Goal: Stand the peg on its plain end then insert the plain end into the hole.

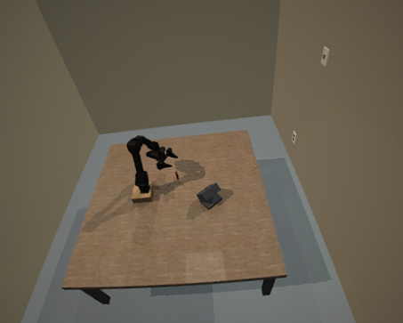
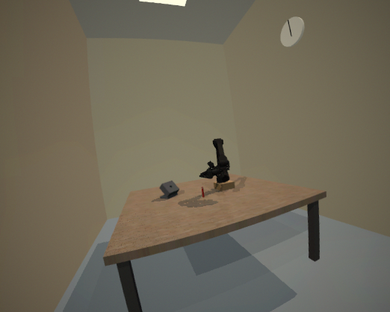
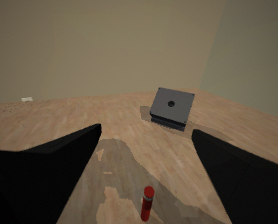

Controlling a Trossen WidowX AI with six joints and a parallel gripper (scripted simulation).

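The red peg is 120 mm below my gripper tip, 10 mm to the right of it and 10 mm behind it. From my gripper tip the other things lie so: dark grey sloped panel 240 mm ahead, 200 mm to the right, 110 mm below.
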